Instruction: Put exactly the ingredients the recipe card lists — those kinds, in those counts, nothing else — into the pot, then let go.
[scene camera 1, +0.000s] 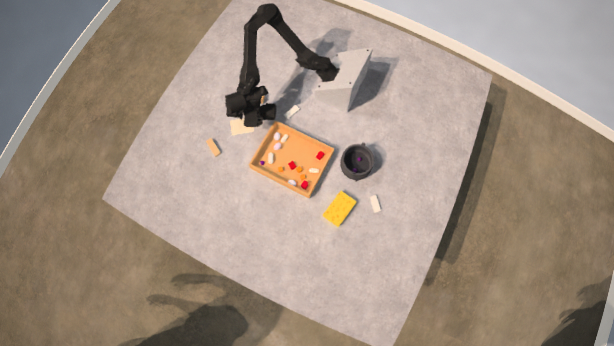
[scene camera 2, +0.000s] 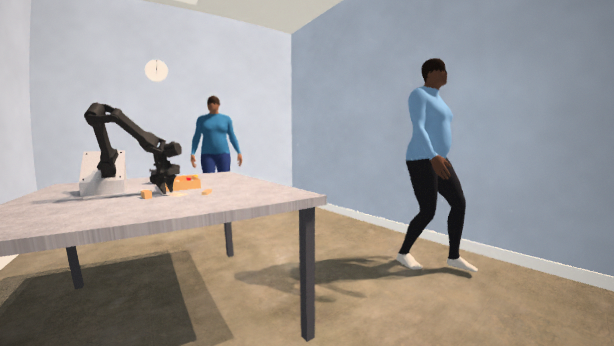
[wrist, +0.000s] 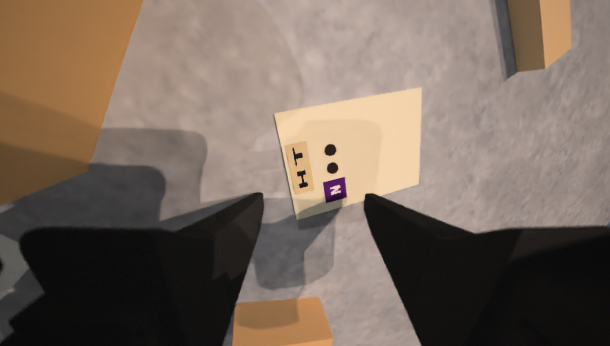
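Note:
The cream recipe card lies flat on the table; in the wrist view it shows a tan "H T" tag, two dark dots and a purple square marked N. My gripper is open and empty, low over the card's edge; its fingertips are hidden in scene camera 1. The dark pot holds two small purple pieces, one near the middle and one by the wall. The orange tray holds one purple piece and several red, orange, white and lilac pieces.
A yellow sponge and a white block lie near the pot. Another white block lies between tray and arm base. A tan block lies beyond the card, and an orange block is close to the gripper.

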